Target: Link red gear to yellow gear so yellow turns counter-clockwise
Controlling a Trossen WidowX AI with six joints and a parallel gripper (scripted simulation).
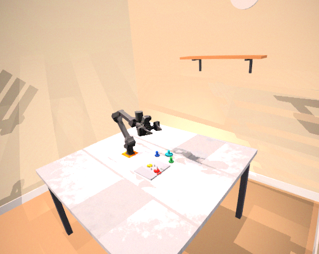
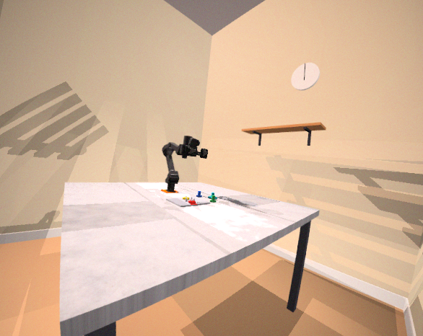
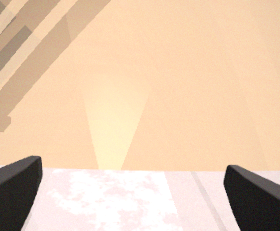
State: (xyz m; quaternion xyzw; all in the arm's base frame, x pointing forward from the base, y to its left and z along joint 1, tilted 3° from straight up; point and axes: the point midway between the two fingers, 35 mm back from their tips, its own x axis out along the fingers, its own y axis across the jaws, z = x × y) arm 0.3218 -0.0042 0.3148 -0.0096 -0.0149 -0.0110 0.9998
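Now: gripper tip 1 cm past the green gear, 13 cm to the right of it and 29 cm above it. The rest, counted from my gripper tip: yellow gear (9 cm behind, 3 cm to the right, 29 cm below); small blue gear (16 cm behind, 12 cm to the left, 29 cm below); red gear (4 cm to the right, 29 cm below).
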